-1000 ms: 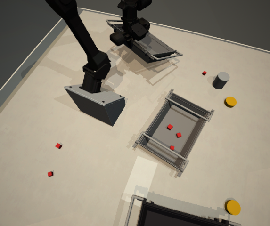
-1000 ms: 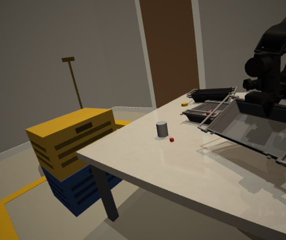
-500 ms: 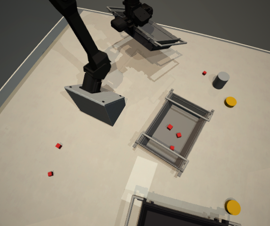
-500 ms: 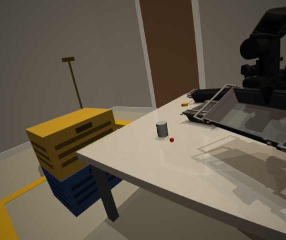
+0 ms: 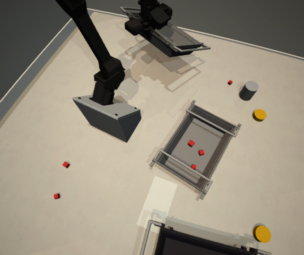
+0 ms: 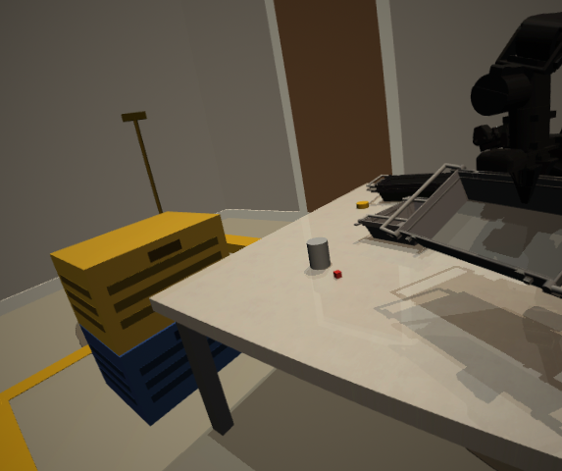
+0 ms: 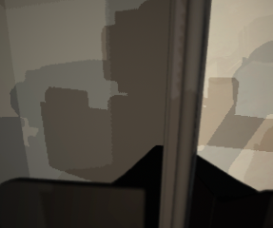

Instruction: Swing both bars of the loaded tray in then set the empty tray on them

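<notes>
My gripper tip is now 3 cm short of the empty tray, 8 cm to the right of it and 1 cm above it. From my gripper tip the other things lie so: red block 36 cm ahead, 10 cm to the left, 17 cm below.
</notes>
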